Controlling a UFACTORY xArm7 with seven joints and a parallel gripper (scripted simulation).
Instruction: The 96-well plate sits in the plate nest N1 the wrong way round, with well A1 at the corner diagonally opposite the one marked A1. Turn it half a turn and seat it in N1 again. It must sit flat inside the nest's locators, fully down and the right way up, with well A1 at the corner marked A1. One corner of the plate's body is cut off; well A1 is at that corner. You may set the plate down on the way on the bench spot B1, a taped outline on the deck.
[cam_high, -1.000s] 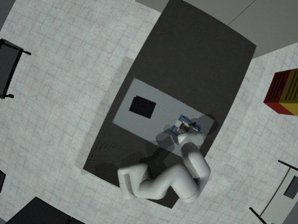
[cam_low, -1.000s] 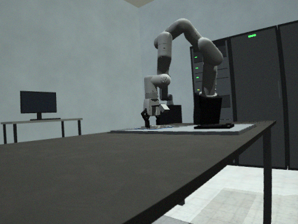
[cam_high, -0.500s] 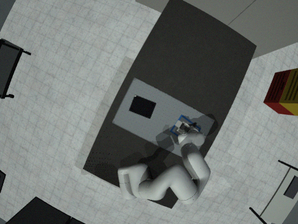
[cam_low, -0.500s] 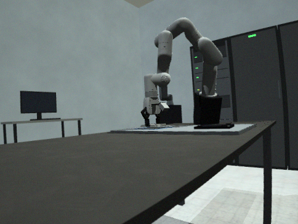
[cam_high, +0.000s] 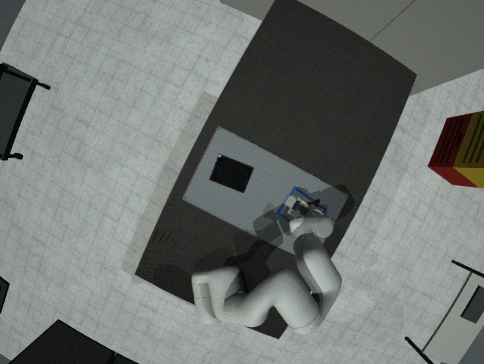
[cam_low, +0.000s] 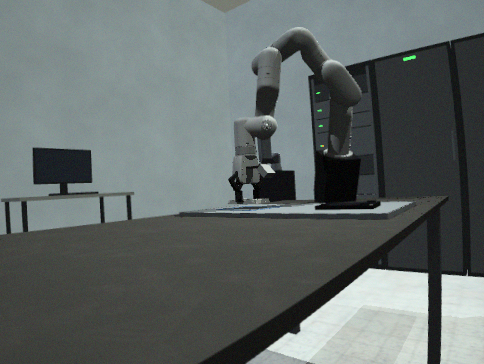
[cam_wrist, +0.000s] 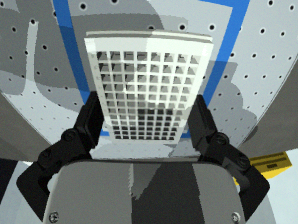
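Right now my hand is 370 mm to the right of the black plate nest N1, 30 mm above it and 20 mm past it. From my hand the other things lie so: white 96-well plate: 10 mm below.
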